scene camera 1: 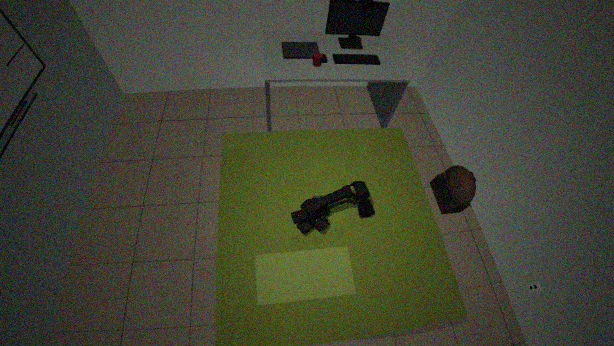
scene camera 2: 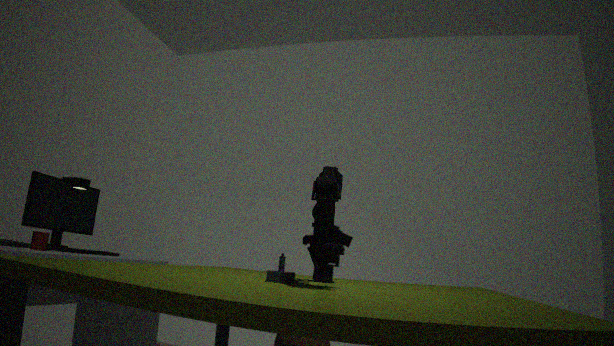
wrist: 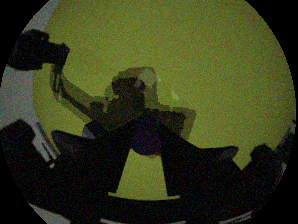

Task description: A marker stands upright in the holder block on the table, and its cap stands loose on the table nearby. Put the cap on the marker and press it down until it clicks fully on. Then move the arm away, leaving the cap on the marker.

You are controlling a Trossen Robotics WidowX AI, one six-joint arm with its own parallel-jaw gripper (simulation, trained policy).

Labels:
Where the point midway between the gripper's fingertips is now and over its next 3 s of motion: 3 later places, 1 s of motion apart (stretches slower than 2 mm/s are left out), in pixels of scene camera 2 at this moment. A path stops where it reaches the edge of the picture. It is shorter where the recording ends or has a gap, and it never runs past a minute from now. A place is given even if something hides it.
The gripper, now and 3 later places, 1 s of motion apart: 319, 273; 299, 244; 285, 246; 284, 261

